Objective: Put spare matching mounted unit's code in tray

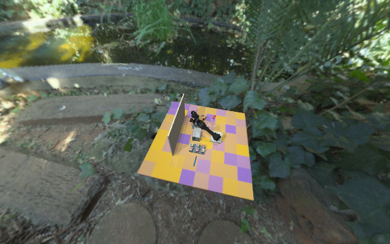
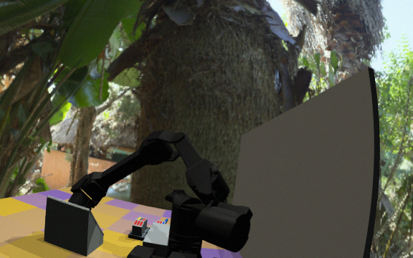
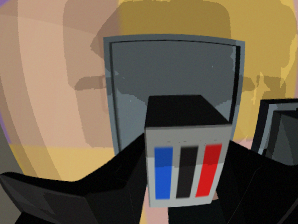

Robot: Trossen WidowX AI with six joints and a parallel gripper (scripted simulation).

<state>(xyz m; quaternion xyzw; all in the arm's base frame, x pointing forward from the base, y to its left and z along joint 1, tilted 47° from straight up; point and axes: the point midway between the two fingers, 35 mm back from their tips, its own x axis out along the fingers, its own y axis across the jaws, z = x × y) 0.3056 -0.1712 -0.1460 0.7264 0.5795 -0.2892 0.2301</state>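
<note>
My gripper tip is now 20 mm above the flat grey tray. The rest, counted from my gripper tip: grey mounted unit: 200 mm to the left, 20 mm behind, 20 mm above; then tall grey wall panel: 230 mm ahead, 200 mm above, 170 mm to the left; then blue marker pen: 560 mm to the left, 30 mm behind, 20 mm below.
</note>
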